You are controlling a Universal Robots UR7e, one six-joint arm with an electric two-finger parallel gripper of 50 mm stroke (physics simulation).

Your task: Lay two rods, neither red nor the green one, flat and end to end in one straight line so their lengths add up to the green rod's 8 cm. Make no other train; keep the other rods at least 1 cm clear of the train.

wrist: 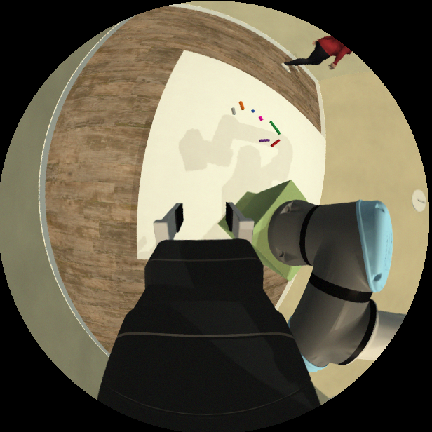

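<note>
The rods lie on the pale table top (165, 175), small in the upper middle of the wrist view. The long green rod (275, 127) lies slanted. A red rod (275, 143) lies just below its lower end, and a purple rod (264, 140) lies left of the red one, close to it. A pink rod (260, 118) and a tiny blue rod (253, 111) lie up and left of the green one. An orange rod (241, 105) and a grey rod (233, 111) lie side by side, apart. My gripper (204, 211) is open and empty, well away from all the rods.
The arm's base stands on a green block (275, 210) at the right, and the arm's own links (335, 235) show beside my gripper. Shadows of the arm fall on the table below and left of the rods. A person (327, 49) in red is beyond the table, at the top right.
</note>
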